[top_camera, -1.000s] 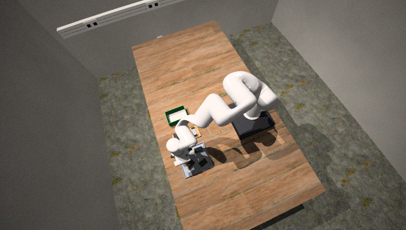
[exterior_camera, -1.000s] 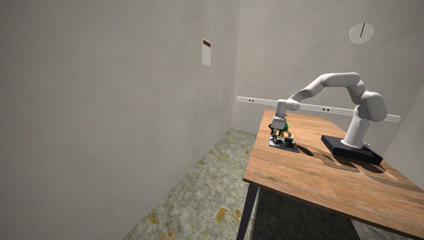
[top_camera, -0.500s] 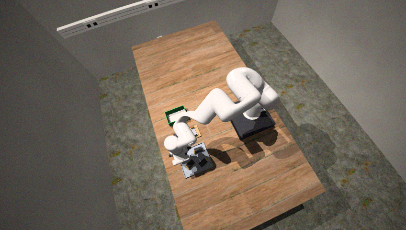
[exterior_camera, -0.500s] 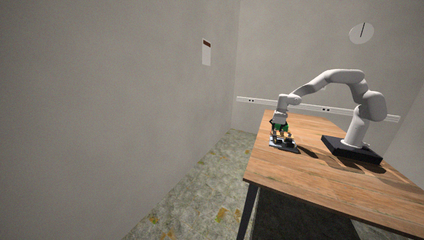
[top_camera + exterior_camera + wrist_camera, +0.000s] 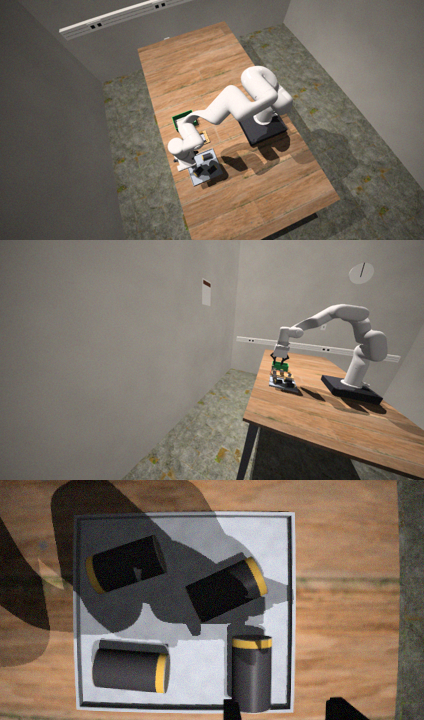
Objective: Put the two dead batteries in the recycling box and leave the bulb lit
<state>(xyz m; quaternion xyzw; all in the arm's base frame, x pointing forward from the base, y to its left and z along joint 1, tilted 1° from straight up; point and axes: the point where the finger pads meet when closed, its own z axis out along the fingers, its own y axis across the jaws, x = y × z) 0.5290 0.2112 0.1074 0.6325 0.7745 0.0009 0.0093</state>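
The grey tray is 70 mm behind my hand, 40 mm to the left of it and 150 mm below it. The rest, counted from my hand: green recycling box: 10 mm ahead, 300 mm to the right, 140 mm below.
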